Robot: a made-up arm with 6 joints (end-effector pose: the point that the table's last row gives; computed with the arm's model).
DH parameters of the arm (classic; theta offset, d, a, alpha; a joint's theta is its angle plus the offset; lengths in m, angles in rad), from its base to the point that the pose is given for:
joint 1: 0 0.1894 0 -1.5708
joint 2: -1.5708 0 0.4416 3.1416
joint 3: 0 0 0 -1.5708
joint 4: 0 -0.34 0 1.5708
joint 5: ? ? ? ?
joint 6: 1.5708 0 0 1.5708
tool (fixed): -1.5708 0 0 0
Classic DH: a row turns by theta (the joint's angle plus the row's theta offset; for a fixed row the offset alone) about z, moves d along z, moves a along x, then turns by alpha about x.
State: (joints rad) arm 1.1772 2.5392 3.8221 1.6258 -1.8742 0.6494
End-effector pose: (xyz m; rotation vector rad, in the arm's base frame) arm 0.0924 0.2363 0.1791 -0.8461 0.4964 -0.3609
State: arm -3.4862 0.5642 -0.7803 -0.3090 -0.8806 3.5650
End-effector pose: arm -0.2357 0.1830 0.2246 -0.1489 1.0064 -0.4286
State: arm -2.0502 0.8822 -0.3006 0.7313 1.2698 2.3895
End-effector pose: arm -0.3085 -0.4366 0.1798 -2.1150 1.7102 -0.4275
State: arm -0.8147 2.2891 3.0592 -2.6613 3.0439 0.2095
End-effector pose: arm 0.4797 -0.3831 0.1033 -0.8352 0.7236 2.0655
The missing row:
joint 5: 0 0.0972 0 -1.5708
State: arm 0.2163 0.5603 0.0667 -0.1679 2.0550 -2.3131
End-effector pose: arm 0.5347 0.0194 0.3881 1.9407 -0.7920 1.7782
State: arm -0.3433 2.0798 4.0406 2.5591 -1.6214 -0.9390
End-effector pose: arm 0.2221 0.0068 0.2683 0.7165 -1.5949 -2.5697
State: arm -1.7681 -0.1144 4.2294 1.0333 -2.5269 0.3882
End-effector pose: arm -0.0302 0.1029 0.2809 -0.7926 -1.8319 -1.1936
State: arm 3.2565 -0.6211 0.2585 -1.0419 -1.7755 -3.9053
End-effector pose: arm -0.0299 0.0459 0.7570 -0.8207 1.5664 -0.8791
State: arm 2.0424 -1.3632 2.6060 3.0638 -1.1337 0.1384
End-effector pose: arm 0.2120 -0.6290 0.0250 1.0417 1.7011 -0.5714
